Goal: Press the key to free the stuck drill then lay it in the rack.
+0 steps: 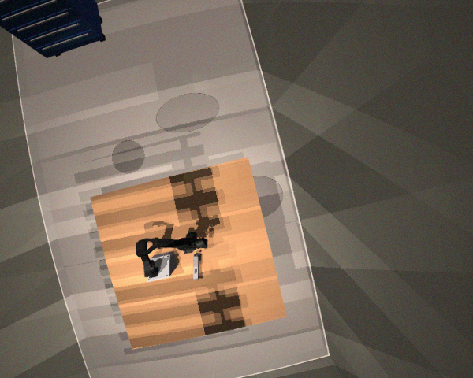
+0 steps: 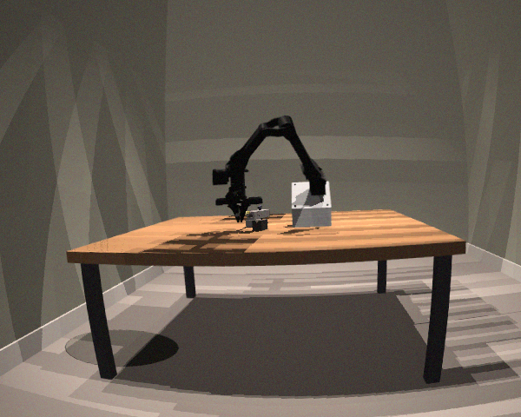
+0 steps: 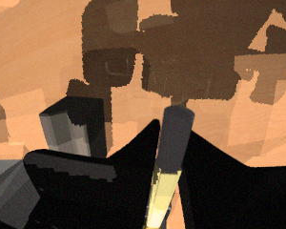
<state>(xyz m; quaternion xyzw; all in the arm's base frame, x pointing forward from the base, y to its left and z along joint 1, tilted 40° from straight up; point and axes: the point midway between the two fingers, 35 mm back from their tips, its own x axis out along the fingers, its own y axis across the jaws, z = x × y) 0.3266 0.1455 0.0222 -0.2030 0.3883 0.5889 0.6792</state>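
Now: the small dark block 80 mm behind my gripper tip, 10 mm to the right of it and 10 mm below it. From my gripper tip the other things lie so: narrow grey fixture 60 mm behind, 190 mm to the right, 10 mm above.
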